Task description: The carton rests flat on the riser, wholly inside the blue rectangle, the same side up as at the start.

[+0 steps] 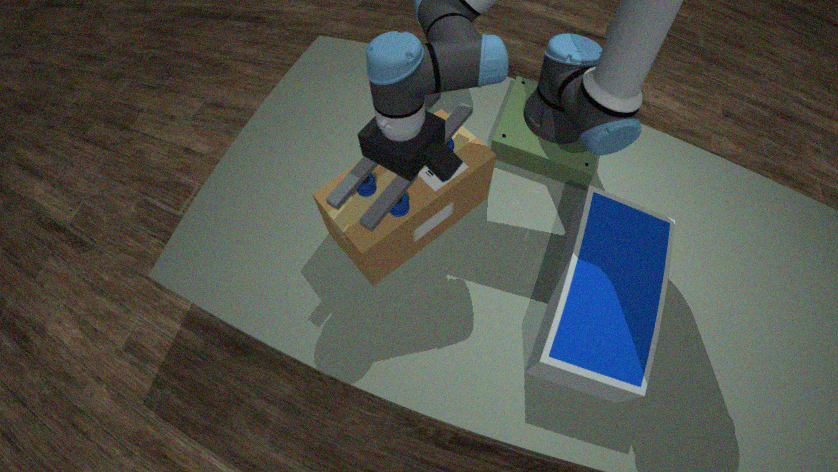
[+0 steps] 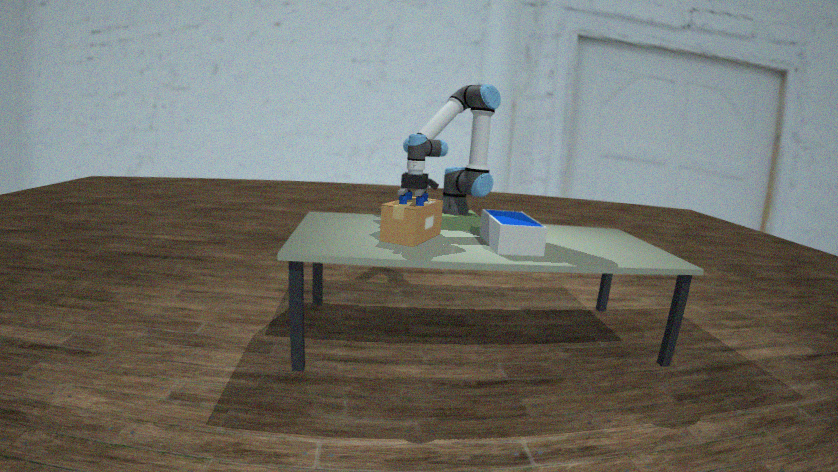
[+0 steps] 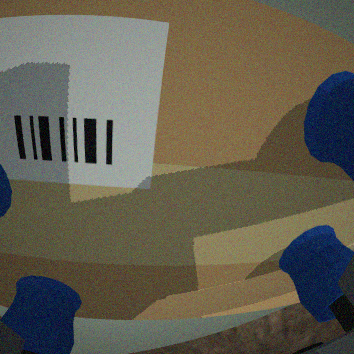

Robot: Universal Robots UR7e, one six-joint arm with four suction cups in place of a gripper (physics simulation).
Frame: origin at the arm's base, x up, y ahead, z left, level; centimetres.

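Seen in the pictures: hand, tool point: (image 2: 413,202) (image 3: 169,229); arm's base, link origin: (image 1: 554,119) (image 2: 453,212).
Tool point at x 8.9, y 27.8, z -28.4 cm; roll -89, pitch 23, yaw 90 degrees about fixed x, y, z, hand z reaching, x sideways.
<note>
Pixels of each thing's top centre, then the offset from my tool point to it. Level surfaces: height alone.
- brown carton, top centre: (image 3: 182,223) (image 1: 405,172) (image 2: 414,202) dy +0.6, dx +0.1, dz +0.0 cm
- grey riser, top centre: (image 1: 619,283) (image 2: 512,217) dy +12.9, dx -3.2, dz +41.1 cm
- blue rectangle, top centre: (image 1: 619,283) (image 2: 512,217) dy +12.9, dx -3.2, dz +41.1 cm
- pale green table, surface height: dx -15.2 cm
The brown carton (image 1: 404,234) (image 2: 407,226) (image 3: 228,88) stands on the table left of the riser, with its barcode label (image 3: 116,88) on the top face. My suction gripper (image 1: 407,169) (image 2: 412,198) sits directly over the carton's top, and its blue cups (image 3: 314,270) (image 3: 42,312) are right at the surface. I cannot tell whether they touch. Suction is off and nothing is held. The grey riser (image 1: 542,334) (image 2: 518,241) with the blue rectangle (image 1: 609,293) (image 2: 513,218) on top stands to the right, with nothing on it.
The arm's base (image 1: 562,111) stands on a green plate (image 1: 515,135) (image 2: 462,221) behind the carton and the riser. The pale green table (image 1: 263,234) (image 2: 339,241) has edges close to the carton's left and front. Wooden floor lies around it.
</note>
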